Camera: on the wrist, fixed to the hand. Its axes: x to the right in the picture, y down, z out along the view.
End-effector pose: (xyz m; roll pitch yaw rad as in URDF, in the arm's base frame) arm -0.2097 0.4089 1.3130 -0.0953 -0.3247 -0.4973
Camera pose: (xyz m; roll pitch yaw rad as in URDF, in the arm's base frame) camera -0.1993 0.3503 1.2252 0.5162 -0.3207 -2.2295
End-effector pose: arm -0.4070 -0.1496 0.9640 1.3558 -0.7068 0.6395
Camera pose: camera -0.4256 -0.0527 0.9249 1.2165 0.7813 -0.0593
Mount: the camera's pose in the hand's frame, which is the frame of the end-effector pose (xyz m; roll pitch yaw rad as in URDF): 0.0072 -0.0373 -0.0991 0.1691 -0.2596 -1.6163
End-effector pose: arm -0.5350 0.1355 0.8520 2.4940 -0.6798 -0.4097
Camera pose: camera -0.5268 0.2295 0.9005 2.4009 0.6943 0.5183
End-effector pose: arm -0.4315 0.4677 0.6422 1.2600 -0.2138 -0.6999
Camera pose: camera -0.3620 0.5176 0.5794 0.4789 0.9808 -2.0248
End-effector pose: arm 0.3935 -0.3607 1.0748 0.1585 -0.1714 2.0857
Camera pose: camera 0.3997 -0.3287 0.9738 0.3339 -0.0922 0.4540
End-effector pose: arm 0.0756 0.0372 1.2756 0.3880 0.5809 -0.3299
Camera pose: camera 0.0273 0.0569 1.1832 -0.4308 0.0827 -2.0081
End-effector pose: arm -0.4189 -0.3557 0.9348 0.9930 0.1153 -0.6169
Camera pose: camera -0.3848 -0.3031 0.8492 -0.0355 0.7196 -2.3487
